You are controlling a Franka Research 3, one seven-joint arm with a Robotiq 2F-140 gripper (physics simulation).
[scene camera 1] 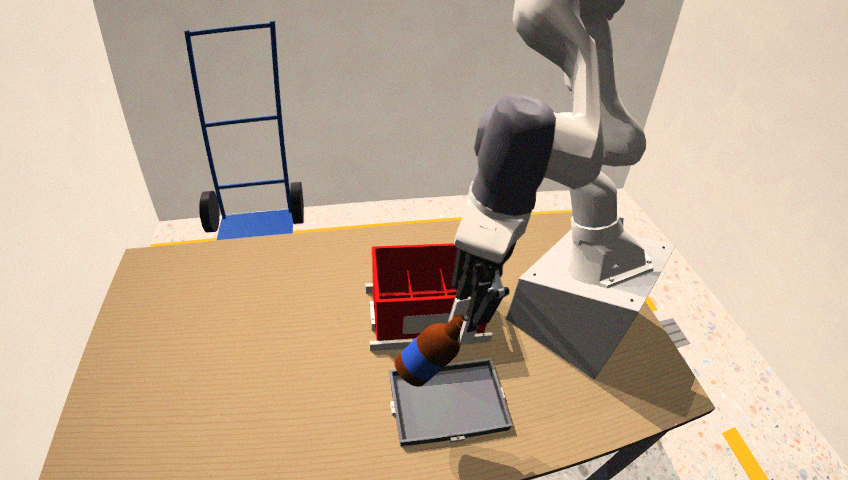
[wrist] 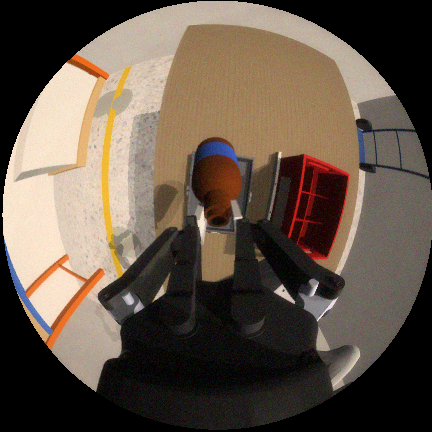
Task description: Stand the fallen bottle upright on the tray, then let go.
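Observation:
A brown bottle with a blue band (scene camera 1: 429, 352) (wrist: 217, 175) is tilted, its neck up to the right and its base down to the left in the scene view. My gripper (scene camera 1: 465, 324) (wrist: 217, 210) is shut on the bottle's neck, with a fingertip on each side of it in the wrist view. The bottle hangs in the air over the back left part of the grey tray (scene camera 1: 455, 410) (wrist: 248, 175), clear of the tray's floor as far as I can tell. In the wrist view the bottle hides much of the tray.
A red crate with dividers (scene camera 1: 392, 318) (wrist: 296, 200) stands behind the tray, with a pale rail (scene camera 1: 380, 345) (wrist: 275, 185) along its front. The robot's base block (scene camera 1: 559, 321) is to the right. A blue hand truck (scene camera 1: 241, 122) stands beyond the wooden table (scene camera 1: 238, 356) (wrist: 250, 75).

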